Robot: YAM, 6 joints.
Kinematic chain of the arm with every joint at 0, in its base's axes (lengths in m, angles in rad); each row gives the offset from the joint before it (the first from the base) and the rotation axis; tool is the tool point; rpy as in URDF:
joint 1: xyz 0 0 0.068 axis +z
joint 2: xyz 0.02 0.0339 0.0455 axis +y
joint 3: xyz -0.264 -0.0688 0 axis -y
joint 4: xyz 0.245 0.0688 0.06 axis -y
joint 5: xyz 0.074 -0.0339 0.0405 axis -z
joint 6: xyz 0.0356 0 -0.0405 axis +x
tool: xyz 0 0 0 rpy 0 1.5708 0
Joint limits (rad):
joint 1: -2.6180..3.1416
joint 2: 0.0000..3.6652
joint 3: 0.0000..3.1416
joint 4: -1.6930..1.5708
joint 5: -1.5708..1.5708
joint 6: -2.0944..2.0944
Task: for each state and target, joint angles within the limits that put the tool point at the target. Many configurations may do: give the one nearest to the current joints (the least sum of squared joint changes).
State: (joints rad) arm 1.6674 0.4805 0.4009 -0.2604 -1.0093 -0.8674
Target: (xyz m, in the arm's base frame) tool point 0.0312 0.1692 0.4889
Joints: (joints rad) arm 1.2326 0.9313 1.2367 0.0364 -0.8486 -0.8674
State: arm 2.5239 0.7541 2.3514 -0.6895 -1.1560 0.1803
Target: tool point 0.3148 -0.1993 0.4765
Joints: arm 2.6662 0.3544 2.4154 -0.7785 -1.1947 0.1803
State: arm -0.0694 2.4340 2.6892 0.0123 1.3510 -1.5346
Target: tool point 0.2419 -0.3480 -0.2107
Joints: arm -0.8810 3.2457 1.9755 -0.1778 1.3689 -1.5346
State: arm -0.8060 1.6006 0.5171 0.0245 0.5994 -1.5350
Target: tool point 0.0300 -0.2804 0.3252
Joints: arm -1.3858 1.2199 0.9080 0.1329 0.6689 -1.5350
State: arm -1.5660 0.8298 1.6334 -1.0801 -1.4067 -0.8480
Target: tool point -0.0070 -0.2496 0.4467
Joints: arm -1.7388 1.3588 1.6392 -0.9471 -1.3617 -0.8480
